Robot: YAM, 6 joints.
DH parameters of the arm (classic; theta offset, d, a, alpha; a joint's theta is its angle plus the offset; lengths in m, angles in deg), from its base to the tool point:
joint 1: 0 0.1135 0.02 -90
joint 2: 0 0 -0.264 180
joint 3: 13.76 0 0.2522 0
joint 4: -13.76 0 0.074 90
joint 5: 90 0 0 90
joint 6: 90 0.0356 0 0
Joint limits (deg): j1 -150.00..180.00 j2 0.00..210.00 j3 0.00..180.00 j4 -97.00..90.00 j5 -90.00..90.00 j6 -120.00..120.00
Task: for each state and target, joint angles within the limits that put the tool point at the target. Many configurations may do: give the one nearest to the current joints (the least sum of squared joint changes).
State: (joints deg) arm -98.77 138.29 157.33 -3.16 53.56 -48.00
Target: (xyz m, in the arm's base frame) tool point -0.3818 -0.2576 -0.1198
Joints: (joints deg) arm -142.28 169.71 107.86 -21.14 56.87 -48.00
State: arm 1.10 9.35 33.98 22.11 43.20 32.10
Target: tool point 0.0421 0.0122 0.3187
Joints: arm 33.14 0.00 14.33 39.40 21.08 32.10
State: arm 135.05 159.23 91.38 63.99 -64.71 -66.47
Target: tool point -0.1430 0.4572 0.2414
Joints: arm 103.42 127.92 84.80 72.81 -68.03 -66.47
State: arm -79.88 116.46 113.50 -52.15 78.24 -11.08
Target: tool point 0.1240 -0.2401 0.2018
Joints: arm -55.43 98.62 63.29 -72.70 73.47 -11.08
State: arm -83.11 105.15 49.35 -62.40 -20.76 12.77
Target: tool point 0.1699 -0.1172 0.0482
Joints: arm -39.04 118.45 45.36 -57.37 -26.71 12.77
